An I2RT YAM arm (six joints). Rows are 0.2 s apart.
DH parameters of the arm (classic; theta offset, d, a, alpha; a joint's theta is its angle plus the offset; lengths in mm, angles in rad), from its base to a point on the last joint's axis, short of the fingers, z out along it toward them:
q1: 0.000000 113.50 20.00 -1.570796
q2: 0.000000 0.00 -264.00 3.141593
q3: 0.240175 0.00 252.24 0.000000
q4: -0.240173 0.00 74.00 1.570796
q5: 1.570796 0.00 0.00 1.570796
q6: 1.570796 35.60 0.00 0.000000
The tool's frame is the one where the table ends.
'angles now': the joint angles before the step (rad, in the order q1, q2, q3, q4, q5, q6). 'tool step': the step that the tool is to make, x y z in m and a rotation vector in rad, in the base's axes. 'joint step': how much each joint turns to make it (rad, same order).
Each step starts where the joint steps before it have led.
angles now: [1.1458 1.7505 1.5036 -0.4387 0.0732 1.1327]
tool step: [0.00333 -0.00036 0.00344 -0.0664 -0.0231 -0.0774]
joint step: [0.0000 0.0200 0.0539 -0.0865 0.0902 0.0140]
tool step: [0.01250 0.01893 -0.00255 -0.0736 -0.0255 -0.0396]
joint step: [-0.0032 0.1063 0.1397 -0.0871 0.0634 -0.0138]
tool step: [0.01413 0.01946 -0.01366 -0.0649 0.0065 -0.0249]
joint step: [-0.0085 0.1167 0.1233 -0.0676 0.0267 -0.0026]
